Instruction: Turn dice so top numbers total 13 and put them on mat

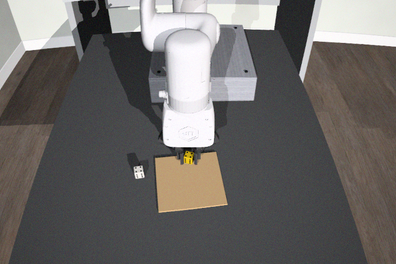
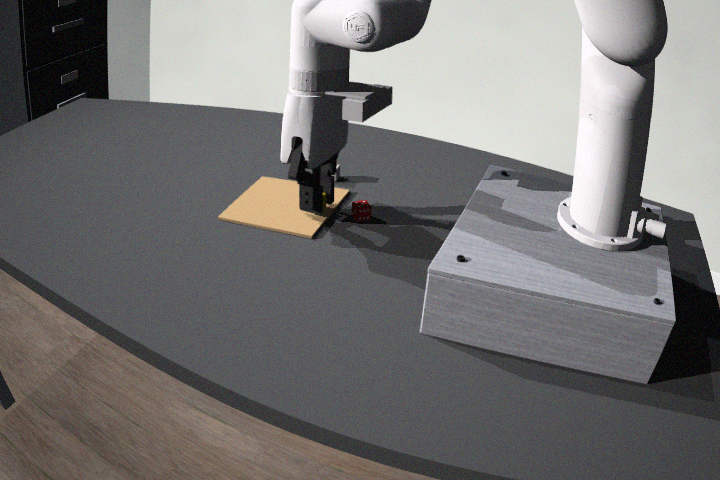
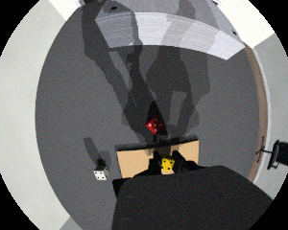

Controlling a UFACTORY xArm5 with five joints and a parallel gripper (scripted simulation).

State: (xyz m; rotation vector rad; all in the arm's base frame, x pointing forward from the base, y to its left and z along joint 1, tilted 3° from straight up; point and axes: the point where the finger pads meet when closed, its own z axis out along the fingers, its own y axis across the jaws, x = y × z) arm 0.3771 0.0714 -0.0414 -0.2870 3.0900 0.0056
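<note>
The yellow die is 1 cm below my hand. The rest, counted from my hand: red die: 5 cm behind, 3 cm to the right, 2 cm below; then tan mat: 5 cm ahead, 3 cm below, 1 cm to the left; then white die: 10 cm to the right, 5 cm ahead, 2 cm below.
</note>
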